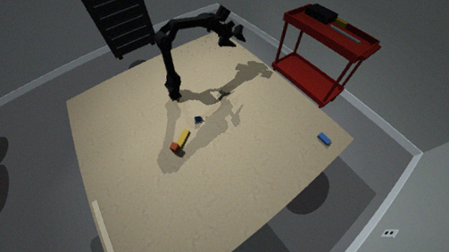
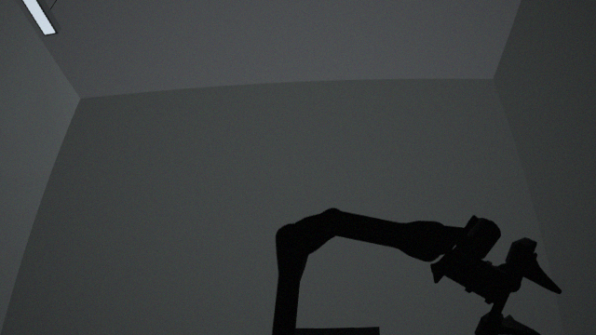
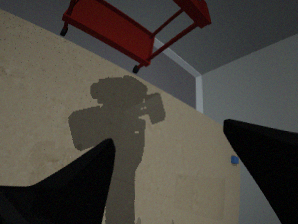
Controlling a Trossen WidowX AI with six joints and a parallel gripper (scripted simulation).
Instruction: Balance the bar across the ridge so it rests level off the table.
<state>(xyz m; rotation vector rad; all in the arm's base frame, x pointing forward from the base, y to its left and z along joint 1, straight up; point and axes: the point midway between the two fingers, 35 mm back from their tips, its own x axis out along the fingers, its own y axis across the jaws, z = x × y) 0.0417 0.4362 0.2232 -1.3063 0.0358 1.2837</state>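
My gripper tip is now 600 mm to the left of the yellow bar, 260 mm short of it and 180 mm above it. Round my gripper tip: green block (960 mm to the right, 690 mm ahead, 180 mm below); then blue block (690 mm ahead, 190 mm below, 40 mm to the left).
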